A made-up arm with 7 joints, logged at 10 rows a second.
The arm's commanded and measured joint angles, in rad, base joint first. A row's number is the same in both.
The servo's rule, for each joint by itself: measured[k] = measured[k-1] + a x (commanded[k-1-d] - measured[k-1]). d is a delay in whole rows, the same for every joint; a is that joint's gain. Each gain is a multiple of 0.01, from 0.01 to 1. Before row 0 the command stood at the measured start. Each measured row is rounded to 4 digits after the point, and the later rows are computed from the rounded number. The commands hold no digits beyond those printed.
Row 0, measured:
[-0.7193, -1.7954, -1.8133, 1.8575, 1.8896, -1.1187, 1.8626]
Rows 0 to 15, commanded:
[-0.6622, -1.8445, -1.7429, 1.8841, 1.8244, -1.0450, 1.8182]
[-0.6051, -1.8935, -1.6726, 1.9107, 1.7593, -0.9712, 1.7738]
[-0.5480, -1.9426, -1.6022, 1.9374, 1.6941, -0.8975, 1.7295]
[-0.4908, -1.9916, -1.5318, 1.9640, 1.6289, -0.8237, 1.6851]
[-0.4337, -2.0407, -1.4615, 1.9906, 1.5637, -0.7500, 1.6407]
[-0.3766, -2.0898, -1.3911, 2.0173, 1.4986, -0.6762, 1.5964]
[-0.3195, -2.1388, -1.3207, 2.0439, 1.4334, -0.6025, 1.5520]
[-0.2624, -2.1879, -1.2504, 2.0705, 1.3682, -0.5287, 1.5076]
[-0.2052, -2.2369, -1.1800, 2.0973, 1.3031, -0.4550, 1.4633]
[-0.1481, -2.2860, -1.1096, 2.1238, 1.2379, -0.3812, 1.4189]
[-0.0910, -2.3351, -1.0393, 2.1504, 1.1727, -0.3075, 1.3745]
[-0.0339, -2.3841, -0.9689, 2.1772, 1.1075, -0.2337, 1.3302]
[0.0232, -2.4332, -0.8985, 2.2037, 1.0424, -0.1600, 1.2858]
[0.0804, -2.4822, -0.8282, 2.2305, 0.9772, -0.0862, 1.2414]
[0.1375, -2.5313, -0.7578, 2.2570, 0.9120, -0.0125, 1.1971]
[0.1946, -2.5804, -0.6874, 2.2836, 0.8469, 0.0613, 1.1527]
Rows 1 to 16, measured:
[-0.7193, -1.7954, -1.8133, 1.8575, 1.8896, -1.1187, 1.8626]
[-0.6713, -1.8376, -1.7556, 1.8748, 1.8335, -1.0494, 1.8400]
[-0.6157, -1.8857, -1.6875, 1.8981, 1.7697, -0.9759, 1.8062]
[-0.5588, -1.9346, -1.6176, 1.9236, 1.7047, -0.9022, 1.7671]
[-0.5017, -1.9836, -1.5472, 1.9499, 1.6395, -0.8284, 1.7253]
[-0.4446, -2.0327, -1.4769, 1.9764, 1.5743, -0.7547, 1.6822]
[-0.3875, -2.0818, -1.4065, 2.0030, 1.5092, -0.6809, 1.6384]
[-0.3304, -2.1308, -1.3361, 2.0296, 1.4440, -0.6072, 1.5943]
[-0.2733, -2.1799, -1.2658, 2.0562, 1.3788, -0.5334, 1.5501]
[-0.2161, -2.2289, -1.1954, 2.0829, 1.3137, -0.4597, 1.5058]
[-0.1590, -2.2780, -1.1250, 2.1095, 1.2485, -0.3859, 1.4615]
[-0.1019, -2.3271, -1.0547, 2.1361, 1.1833, -0.3122, 1.4171]
[-0.0448, -2.3761, -0.9843, 2.1628, 1.1181, -0.2384, 1.3728]
[0.0123, -2.4252, -0.9139, 2.1894, 1.0530, -0.1647, 1.3284]
[0.0695, -2.4742, -0.8436, 2.2161, 0.9878, -0.0909, 1.2840]
[0.1266, -2.5233, -0.7732, 2.2427, 0.9226, -0.0172, 1.2397]
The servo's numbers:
d 1
a 0.84 0.86 0.82 0.65 0.86 0.94 0.51

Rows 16 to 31, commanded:
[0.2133, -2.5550, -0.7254, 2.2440, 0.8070, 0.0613, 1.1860]
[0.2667, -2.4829, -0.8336, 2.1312, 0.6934, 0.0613, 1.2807]
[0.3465, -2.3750, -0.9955, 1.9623, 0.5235, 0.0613, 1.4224]
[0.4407, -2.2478, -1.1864, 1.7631, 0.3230, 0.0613, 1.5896]
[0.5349, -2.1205, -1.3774, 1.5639, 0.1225, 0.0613, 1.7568]
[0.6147, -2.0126, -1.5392, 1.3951, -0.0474, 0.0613, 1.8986]
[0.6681, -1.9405, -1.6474, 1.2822, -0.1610, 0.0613, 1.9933]
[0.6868, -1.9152, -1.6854, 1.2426, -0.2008, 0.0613, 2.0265]
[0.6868, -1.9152, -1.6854, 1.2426, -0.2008, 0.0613, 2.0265]
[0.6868, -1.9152, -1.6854, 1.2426, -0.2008, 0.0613, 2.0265]
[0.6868, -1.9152, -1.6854, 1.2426, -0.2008, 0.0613, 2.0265]
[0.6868, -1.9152, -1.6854, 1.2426, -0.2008, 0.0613, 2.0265]
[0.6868, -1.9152, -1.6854, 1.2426, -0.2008, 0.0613, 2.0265]
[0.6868, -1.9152, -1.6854, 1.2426, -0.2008, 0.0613, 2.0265]
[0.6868, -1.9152, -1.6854, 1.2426, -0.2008, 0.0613, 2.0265]
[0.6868, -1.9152, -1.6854, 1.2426, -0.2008, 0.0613, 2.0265]
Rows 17 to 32, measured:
[0.1837, -2.5724, -0.7028, 2.2693, 0.8575, 0.0566, 1.1953]
[0.2086, -2.5574, -0.7213, 2.2529, 0.8141, 0.0610, 1.1906]
[0.2574, -2.4933, -0.8134, 2.1738, 0.7103, 0.0613, 1.2366]
[0.3322, -2.3916, -0.9627, 2.0363, 0.5497, 0.0613, 1.3314]
[0.4233, -2.2679, -1.1461, 1.8587, 0.3547, 0.0613, 1.4631]
[0.5170, -2.1411, -1.3358, 1.6671, 0.1550, 0.0613, 1.6129]
[0.5991, -2.0306, -1.5026, 1.4903, -0.0191, 0.0613, 1.7586]
[0.6571, -1.9531, -1.6213, 1.3550, -0.1411, 0.0613, 1.8783]
[0.6820, -1.9205, -1.6739, 1.2819, -0.1924, 0.0613, 1.9539]
[0.6860, -1.9159, -1.6833, 1.2564, -0.1996, 0.0613, 1.9909]
[0.6867, -1.9153, -1.6850, 1.2474, -0.2006, 0.0613, 2.0091]
[0.6868, -1.9152, -1.6853, 1.2443, -0.2008, 0.0613, 2.0180]
[0.6868, -1.9152, -1.6854, 1.2432, -0.2008, 0.0613, 2.0223]
[0.6868, -1.9152, -1.6854, 1.2428, -0.2008, 0.0613, 2.0244]
[0.6868, -1.9152, -1.6854, 1.2427, -0.2008, 0.0613, 2.0255]
[0.6868, -1.9152, -1.6854, 1.2426, -0.2008, 0.0613, 2.0260]

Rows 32 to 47, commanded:
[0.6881, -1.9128, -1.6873, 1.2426, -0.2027, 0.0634, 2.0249]
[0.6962, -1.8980, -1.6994, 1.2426, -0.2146, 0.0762, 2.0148]
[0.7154, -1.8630, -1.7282, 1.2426, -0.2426, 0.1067, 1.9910]
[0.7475, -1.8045, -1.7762, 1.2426, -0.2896, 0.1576, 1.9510]
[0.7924, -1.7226, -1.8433, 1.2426, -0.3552, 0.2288, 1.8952]
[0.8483, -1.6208, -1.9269, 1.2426, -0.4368, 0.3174, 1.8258]
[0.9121, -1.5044, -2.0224, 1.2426, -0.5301, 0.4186, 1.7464]
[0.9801, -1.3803, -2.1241, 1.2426, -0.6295, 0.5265, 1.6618]
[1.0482, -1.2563, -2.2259, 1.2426, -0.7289, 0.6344, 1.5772]
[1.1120, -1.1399, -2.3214, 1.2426, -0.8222, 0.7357, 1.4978]
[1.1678, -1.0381, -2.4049, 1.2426, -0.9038, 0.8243, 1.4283]
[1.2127, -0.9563, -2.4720, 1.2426, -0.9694, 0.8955, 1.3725]
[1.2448, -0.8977, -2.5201, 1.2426, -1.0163, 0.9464, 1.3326]
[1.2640, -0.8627, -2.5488, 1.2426, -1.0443, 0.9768, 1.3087]
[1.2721, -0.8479, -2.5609, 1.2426, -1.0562, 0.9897, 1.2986]
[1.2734, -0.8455, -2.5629, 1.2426, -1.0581, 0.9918, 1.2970]
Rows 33 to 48, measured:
[0.6868, -1.9152, -1.6854, 1.2426, -0.2008, 0.0613, 2.0263]
[0.6879, -1.9131, -1.6870, 1.2426, -0.2024, 0.0633, 2.0256]
[0.6949, -1.9001, -1.6972, 1.2426, -0.2129, 0.0754, 2.0201]
[0.7121, -1.8682, -1.7226, 1.2426, -0.2384, 0.1048, 2.0053]
[0.7418, -1.8134, -1.7666, 1.2426, -0.2824, 0.1544, 1.9776]
[0.7843, -1.7353, -1.8295, 1.2426, -0.3450, 0.2243, 1.9356]
[0.8381, -1.6368, -1.9094, 1.2426, -0.4239, 0.3118, 1.8796]
[0.9003, -1.5229, -2.0021, 1.2426, -0.5152, 0.4122, 1.8117]
[0.9673, -1.4003, -2.1021, 1.2426, -0.6135, 0.5196, 1.7353]
[1.0353, -1.2765, -2.2036, 1.2426, -0.7127, 0.6275, 1.6547]
[1.0997, -1.1590, -2.3002, 1.2426, -0.8069, 0.7292, 1.5747]
[1.1569, -1.0550, -2.3861, 1.2426, -0.8902, 0.8186, 1.5000]
[1.2038, -0.9701, -2.4565, 1.2426, -0.9583, 0.8909, 1.4350]
[1.2382, -0.9078, -2.5087, 1.2426, -1.0082, 0.9431, 1.3828]
[1.2599, -0.8690, -2.5416, 1.2426, -1.0392, 0.9748, 1.3450]
[1.2701, -0.8509, -2.5574, 1.2426, -1.0538, 0.9888, 1.3213]

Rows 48 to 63, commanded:
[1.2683, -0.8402, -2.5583, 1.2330, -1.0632, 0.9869, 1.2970]
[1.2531, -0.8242, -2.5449, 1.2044, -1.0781, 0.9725, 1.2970]
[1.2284, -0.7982, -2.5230, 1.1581, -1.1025, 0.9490, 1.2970]
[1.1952, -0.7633, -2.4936, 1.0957, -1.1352, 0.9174, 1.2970]
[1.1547, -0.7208, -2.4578, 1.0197, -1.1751, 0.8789, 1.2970]
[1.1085, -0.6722, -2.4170, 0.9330, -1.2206, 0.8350, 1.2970]
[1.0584, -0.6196, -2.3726, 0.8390, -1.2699, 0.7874, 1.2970]
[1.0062, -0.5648, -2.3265, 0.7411, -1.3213, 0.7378, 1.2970]
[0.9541, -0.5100, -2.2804, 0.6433, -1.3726, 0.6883, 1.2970]
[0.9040, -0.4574, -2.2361, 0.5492, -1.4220, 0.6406, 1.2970]
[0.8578, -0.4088, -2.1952, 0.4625, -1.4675, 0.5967, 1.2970]
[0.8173, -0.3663, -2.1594, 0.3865, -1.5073, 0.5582, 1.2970]
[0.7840, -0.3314, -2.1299, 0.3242, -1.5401, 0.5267, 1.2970]
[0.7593, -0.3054, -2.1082, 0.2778, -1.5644, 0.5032, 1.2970]
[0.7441, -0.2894, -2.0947, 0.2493, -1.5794, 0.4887, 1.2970]
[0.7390, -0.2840, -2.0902, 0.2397, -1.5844, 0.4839, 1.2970]
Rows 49 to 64, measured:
[1.2729, -0.8463, -2.5619, 1.2426, -1.0575, 0.9916, 1.3089]
[1.2690, -0.8411, -2.5589, 1.2364, -1.0624, 0.9872, 1.3028]
[1.2556, -0.8266, -2.5474, 1.2156, -1.0759, 0.9734, 1.2998]
[1.2328, -0.8022, -2.5274, 1.1782, -1.0988, 0.9505, 1.2984]
[1.2012, -0.7687, -2.4997, 1.1246, -1.1301, 0.9194, 1.2977]
[1.1621, -0.7275, -2.4653, 1.0564, -1.1688, 0.8813, 1.2973]
[1.1171, -0.6799, -2.4257, 0.9762, -1.2133, 0.8378, 1.2971]
[1.0678, -0.6280, -2.3822, 0.8870, -1.2620, 0.7904, 1.2970]
[1.0161, -0.5736, -2.3365, 0.7922, -1.3130, 0.7410, 1.2970]
[0.9640, -0.5189, -2.2905, 0.6954, -1.3643, 0.6915, 1.2970]
[0.9136, -0.4660, -2.2459, 0.6004, -1.4139, 0.6437, 1.2970]
[0.8667, -0.4168, -2.2043, 0.5108, -1.4600, 0.5995, 1.2970]
[0.8252, -0.3734, -2.1675, 0.4300, -1.5007, 0.5607, 1.2970]
[0.7906, -0.3373, -2.1367, 0.3612, -1.5346, 0.5287, 1.2970]
[0.7643, -0.3099, -2.1133, 0.3070, -1.5602, 0.5047, 1.2970]
[0.7473, -0.2923, -2.0980, 0.2695, -1.5767, 0.4897, 1.2970]

